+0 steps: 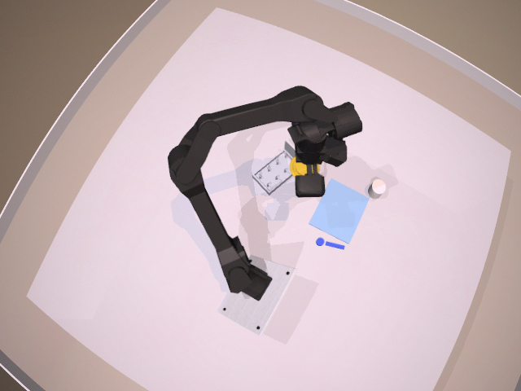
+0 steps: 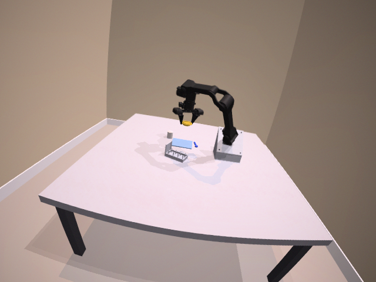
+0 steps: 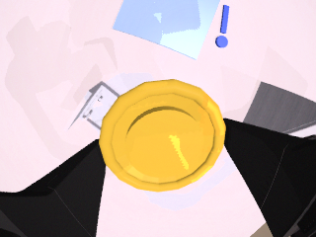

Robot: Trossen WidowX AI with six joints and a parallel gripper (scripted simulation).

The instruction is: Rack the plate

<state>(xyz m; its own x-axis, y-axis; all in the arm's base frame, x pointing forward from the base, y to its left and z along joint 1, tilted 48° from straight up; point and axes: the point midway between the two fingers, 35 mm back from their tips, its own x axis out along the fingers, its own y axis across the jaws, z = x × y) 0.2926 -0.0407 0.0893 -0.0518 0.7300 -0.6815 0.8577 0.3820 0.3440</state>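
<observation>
Now: gripper tip 30 mm short of the grey dish rack, 80 mm to the right of it and 170 mm above it. The rest, counted from my gripper tip: light blue mat 20 mm ahead, 130 mm to the right, 190 mm below; then blue spoon 90 mm behind, 140 mm to the right, 190 mm below; then yellow plate 10 mm above.
</observation>
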